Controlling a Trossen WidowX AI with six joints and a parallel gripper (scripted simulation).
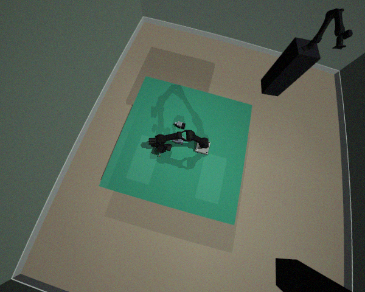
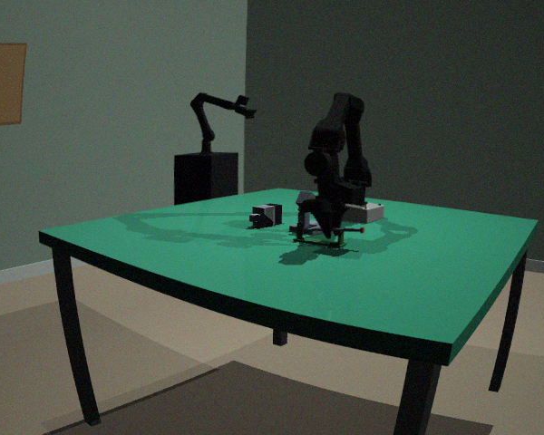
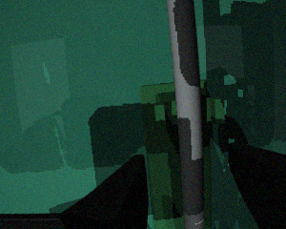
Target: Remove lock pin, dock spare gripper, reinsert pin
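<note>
Right now my gripper tip is 10 mm past the green cradle and 40 mm to the left of it. From my gripper tip the other things lie so: mount: 140 mm behind, 130 mm to the right, 30 mm above; then spare gripper: 140 mm behind, 280 mm to the right, 10 mm above.
</note>
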